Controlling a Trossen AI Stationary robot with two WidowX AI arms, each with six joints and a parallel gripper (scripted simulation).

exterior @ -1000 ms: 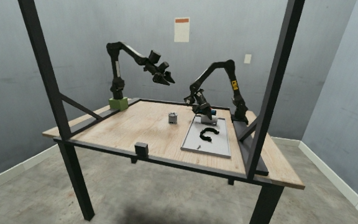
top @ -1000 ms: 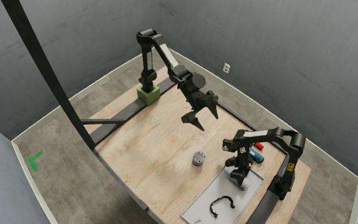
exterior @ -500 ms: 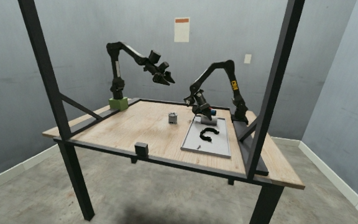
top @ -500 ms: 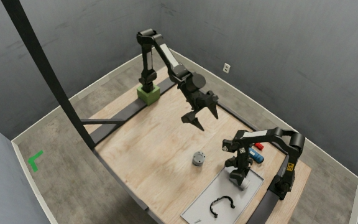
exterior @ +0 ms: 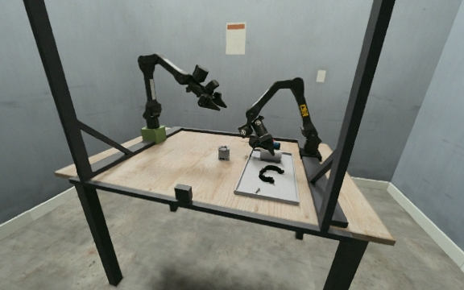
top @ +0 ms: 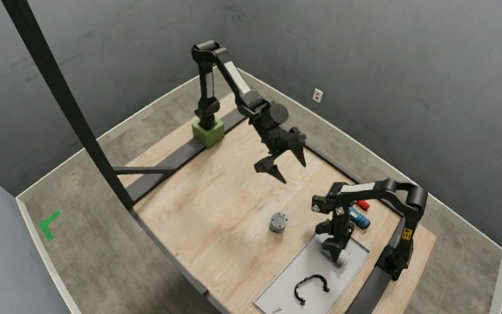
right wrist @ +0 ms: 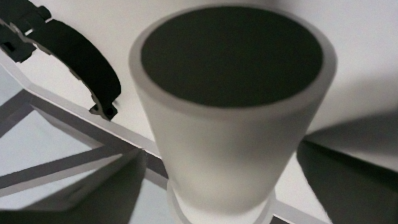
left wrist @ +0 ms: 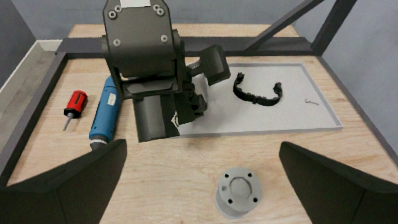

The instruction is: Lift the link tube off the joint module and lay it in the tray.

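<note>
Now: the grey link tube 2 cm below my right hand and 1 cm behind it. From my right hand the other things lie so: grey joint module: 23 cm to the left, 4 cm behind, 2 cm below; then small red tool: 25 cm ahead, 4 cm below, 2 cm to the left; then grey tray: 12 cm behind, 5 cm below.
</note>
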